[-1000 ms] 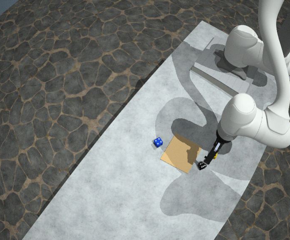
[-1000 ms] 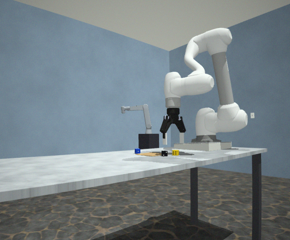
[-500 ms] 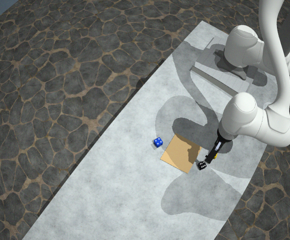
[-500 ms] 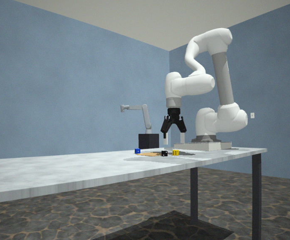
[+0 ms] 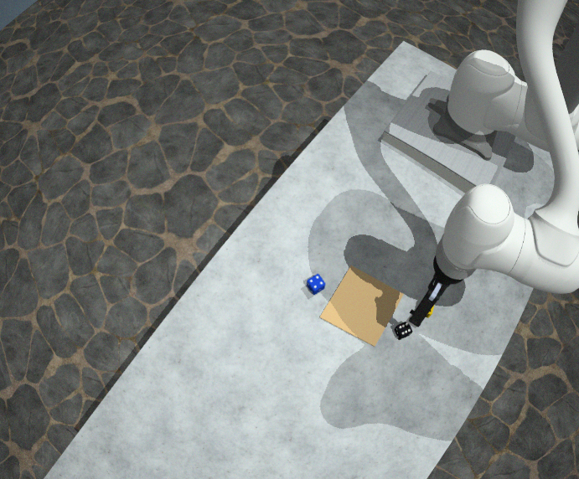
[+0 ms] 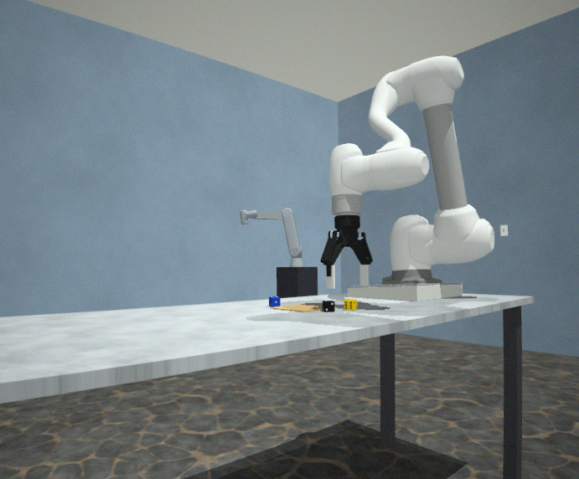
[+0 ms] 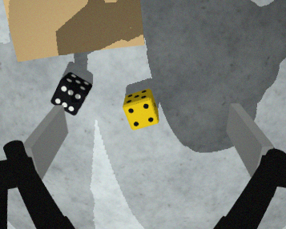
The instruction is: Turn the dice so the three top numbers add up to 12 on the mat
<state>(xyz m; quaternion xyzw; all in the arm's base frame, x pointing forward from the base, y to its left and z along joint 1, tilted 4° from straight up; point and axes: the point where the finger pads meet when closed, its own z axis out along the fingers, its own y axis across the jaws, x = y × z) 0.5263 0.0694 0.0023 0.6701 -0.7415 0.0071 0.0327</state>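
The blue die lies 24 cm to the right of my hand, 8 cm ahead of it and 6 cm below it. The rest, counted from my hand: black die: 8 cm ahead, 6 cm below, 1 cm to the right; then tan mat: 12 cm to the right, 7 cm below, 6 cm ahead; then yellow die: 6 cm below, 1 cm to the left, 1 cm ahead.
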